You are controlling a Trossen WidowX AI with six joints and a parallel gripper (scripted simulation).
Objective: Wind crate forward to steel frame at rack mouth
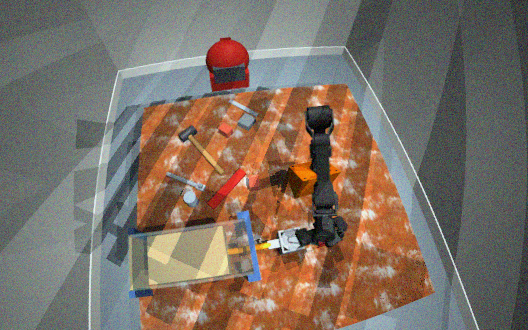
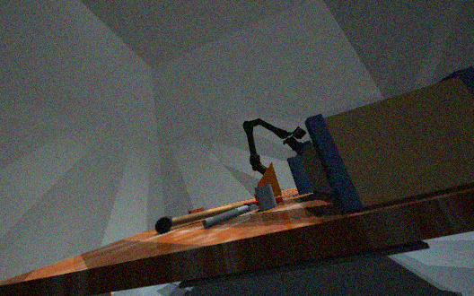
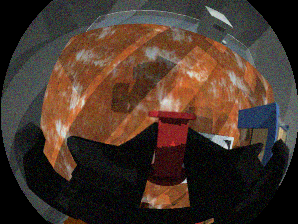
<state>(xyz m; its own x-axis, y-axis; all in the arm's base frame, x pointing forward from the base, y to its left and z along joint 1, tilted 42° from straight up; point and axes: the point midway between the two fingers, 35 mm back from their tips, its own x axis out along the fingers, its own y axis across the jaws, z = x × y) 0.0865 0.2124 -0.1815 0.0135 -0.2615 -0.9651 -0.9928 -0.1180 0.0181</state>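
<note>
The red-knobbed winch handle lies 4 cm ahead of my gripper tip, 3 cm to the right of it and 3 cm below it. The rest, counted from my gripper tip: red knob (2 cm to the right); then blue steel frame (26 cm ahead, 5 cm to the right, 3 cm below); then winch (10 cm below, 8 cm ahead, 5 cm to the right).
</note>
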